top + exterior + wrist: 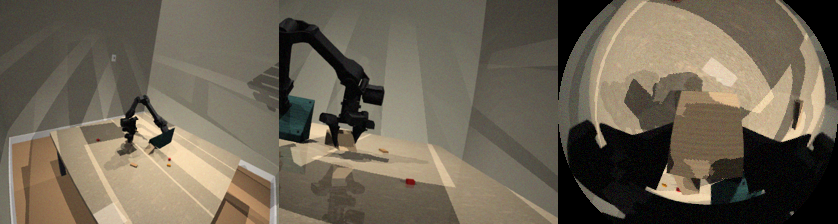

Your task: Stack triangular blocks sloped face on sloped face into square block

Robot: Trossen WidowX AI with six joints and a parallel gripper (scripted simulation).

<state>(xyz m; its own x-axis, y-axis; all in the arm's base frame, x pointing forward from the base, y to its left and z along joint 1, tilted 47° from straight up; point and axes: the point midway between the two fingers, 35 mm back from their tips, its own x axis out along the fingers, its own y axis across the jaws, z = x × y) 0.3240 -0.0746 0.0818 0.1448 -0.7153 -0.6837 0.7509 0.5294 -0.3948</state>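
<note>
My gripper tip is 1 cm below the tan triangular block. Round my gripper tip: flat tan piece: 24 cm to the left, 12 cm ahead, 3 cm below; then red piece: 23 cm ahead, 16 cm to the right, 3 cm below; then red bit: 33 cm to the left, 16 cm behind, 3 cm below.
</note>
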